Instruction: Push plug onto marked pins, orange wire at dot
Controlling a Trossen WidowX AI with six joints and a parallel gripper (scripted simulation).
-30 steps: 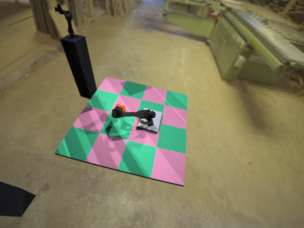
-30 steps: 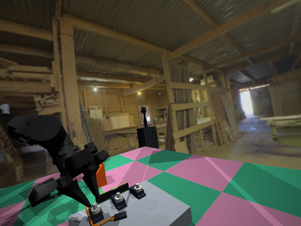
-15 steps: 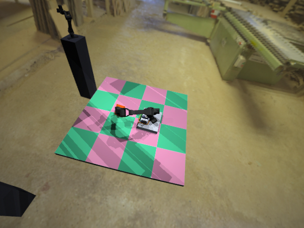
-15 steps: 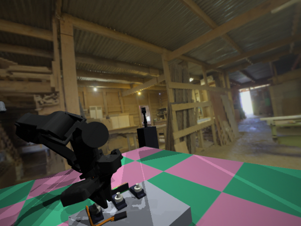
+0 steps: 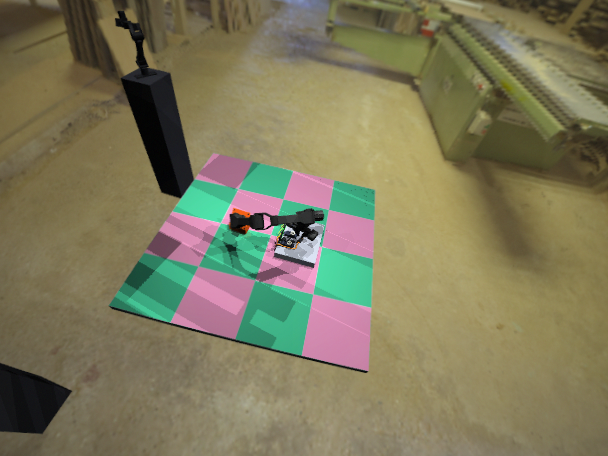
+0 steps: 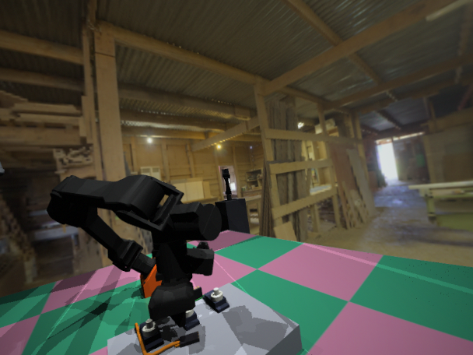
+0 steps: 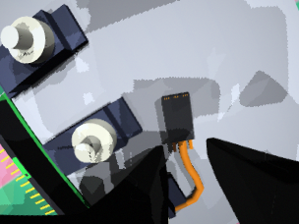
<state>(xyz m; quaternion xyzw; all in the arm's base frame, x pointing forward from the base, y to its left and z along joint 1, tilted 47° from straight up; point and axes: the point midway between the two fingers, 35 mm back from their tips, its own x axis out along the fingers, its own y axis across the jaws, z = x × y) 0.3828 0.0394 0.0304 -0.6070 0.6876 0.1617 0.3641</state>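
The grey holder plate lies 6 cm below my gripper tip, 4 cm ahead of it and 3 cm to the left of it. The rest, counted from my gripper tip: green band (12 cm behind, 3 cm to the left, 1 cm below); then black pin row (12 cm behind, 3 cm below, 2 cm to the left).
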